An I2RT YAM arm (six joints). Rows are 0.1 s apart.
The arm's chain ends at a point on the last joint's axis. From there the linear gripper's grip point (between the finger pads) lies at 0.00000 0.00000 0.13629 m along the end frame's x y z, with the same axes.
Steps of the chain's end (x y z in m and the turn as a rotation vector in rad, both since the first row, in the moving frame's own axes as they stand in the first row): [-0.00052 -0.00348 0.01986 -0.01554 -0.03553 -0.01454]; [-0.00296 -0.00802 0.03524 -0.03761 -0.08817 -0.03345]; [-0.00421 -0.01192 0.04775 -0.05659 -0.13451 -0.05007]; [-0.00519 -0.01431 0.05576 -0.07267 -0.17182 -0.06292]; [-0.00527 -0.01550 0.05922 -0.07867 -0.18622 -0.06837]
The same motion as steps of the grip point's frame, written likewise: [-0.00535 -0.00133 0.01976 -0.01554 -0.03553 -0.01454]; [-0.01487 -0.00270 0.03461 -0.03761 -0.08817 -0.03345]; [-0.02228 -0.00378 0.04630 -0.05659 -0.13451 -0.05007]; [-0.02815 -0.00374 0.05340 -0.07267 -0.17182 -0.06292]; [-0.03009 -0.00399 0.05645 -0.07867 -0.18622 -0.06837]
